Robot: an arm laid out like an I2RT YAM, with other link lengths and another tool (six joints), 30 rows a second.
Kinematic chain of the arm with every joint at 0, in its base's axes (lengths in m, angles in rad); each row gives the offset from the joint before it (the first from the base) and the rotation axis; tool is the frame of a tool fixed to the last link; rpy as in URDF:
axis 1: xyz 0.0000 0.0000 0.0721 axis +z
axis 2: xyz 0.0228 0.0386 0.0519 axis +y
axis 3: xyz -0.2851 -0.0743 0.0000 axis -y
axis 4: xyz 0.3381 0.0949 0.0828 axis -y
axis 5: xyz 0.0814 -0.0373 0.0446 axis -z
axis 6: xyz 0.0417 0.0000 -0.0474 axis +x
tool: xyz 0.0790 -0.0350 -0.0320 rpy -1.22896 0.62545 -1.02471
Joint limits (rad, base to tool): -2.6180..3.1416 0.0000..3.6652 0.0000..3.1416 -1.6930..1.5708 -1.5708..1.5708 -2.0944..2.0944
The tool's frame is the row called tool.
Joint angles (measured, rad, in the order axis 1, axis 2, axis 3, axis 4, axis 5, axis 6), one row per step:
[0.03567 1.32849 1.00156 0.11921 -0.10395 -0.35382]
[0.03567 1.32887 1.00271 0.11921 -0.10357 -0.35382]
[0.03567 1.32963 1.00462 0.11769 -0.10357 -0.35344]
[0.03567 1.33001 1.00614 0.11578 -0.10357 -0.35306]
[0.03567 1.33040 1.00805 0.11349 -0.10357 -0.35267]
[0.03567 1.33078 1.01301 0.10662 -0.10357 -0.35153]
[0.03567 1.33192 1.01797 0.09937 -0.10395 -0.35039]
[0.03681 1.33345 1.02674 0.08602 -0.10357 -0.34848]
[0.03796 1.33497 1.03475 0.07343 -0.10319 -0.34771]
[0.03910 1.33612 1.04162 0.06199 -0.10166 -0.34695]
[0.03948 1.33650 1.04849 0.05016 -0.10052 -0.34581]
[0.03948 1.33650 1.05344 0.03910 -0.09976 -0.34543]
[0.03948 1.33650 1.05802 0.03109 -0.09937 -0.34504]
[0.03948 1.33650 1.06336 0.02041 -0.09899 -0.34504]
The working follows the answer.
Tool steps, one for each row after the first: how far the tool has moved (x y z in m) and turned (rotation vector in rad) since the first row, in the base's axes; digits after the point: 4 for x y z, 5 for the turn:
[0.0002 0.0000 0.0004 -0.00005 -0.00077 -0.00037]
[0.0004 0.0000 0.0008 0.00030 -0.00035 -0.00045]
[0.0005 0.0000 0.0011 0.00064 0.00047 -0.00053]
[0.0006 0.0000 0.0014 0.00099 0.00130 -0.00061]
[0.0006 0.0000 0.0026 0.00202 0.00374 -0.00085]
[0.0008 0.0001 0.0032 0.00308 0.00733 -0.00071]
[0.0010 0.0007 0.0046 0.00462 0.01370 -0.00036]
[0.0011 0.0012 0.0057 0.00504 0.01990 0.00024]
[0.0011 0.0016 0.0066 0.00521 0.02571 -0.00030]
[0.0009 0.0017 0.0078 0.00585 0.03119 -0.00130]
[0.0006 0.0016 0.0083 0.00580 0.03734 -0.00214]
[0.0004 0.0015 0.0093 0.00595 0.04081 -0.00262]
[0.0000 0.0014 0.0101 0.00564 0.04614 -0.00301]

Tool pose at each row, in the base's axes (x y z in m, rotation vector in rad; rounded; the steps above come from the unrounded poses):
[0.4985 0.0085 0.3079 -1.22139 1.07641 -0.46772]
[0.4987 0.0085 0.3083 -1.22098 1.07599 -0.46847]
[0.4989 0.0085 0.3087 -1.22078 1.07644 -0.46808]
[0.4990 0.0085 0.3089 -1.22073 1.07723 -0.46748]
[0.4991 0.0085 0.3093 -1.22067 1.07802 -0.46687]
[0.4991 0.0085 0.3104 -1.22051 1.08038 -0.46506]
[0.4993 0.0086 0.3111 -1.22089 1.08347 -0.46230]
[0.4995 0.0092 0.3125 -1.22191 1.08883 -0.45750]
[0.4996 0.0097 0.3136 -1.22397 1.09375 -0.45326]
[0.4996 0.0101 0.3145 -1.22557 1.09905 -0.45025]
[0.4994 0.0102 0.3157 -1.22640 1.10443 -0.44751]
[0.4991 0.0101 0.3162 -1.22814 1.11020 -0.44467]
[0.4989 0.0100 0.3171 -1.22896 1.11348 -0.44296]
[0.4985 0.0100 0.3180 -1.23086 1.11823 -0.44037]

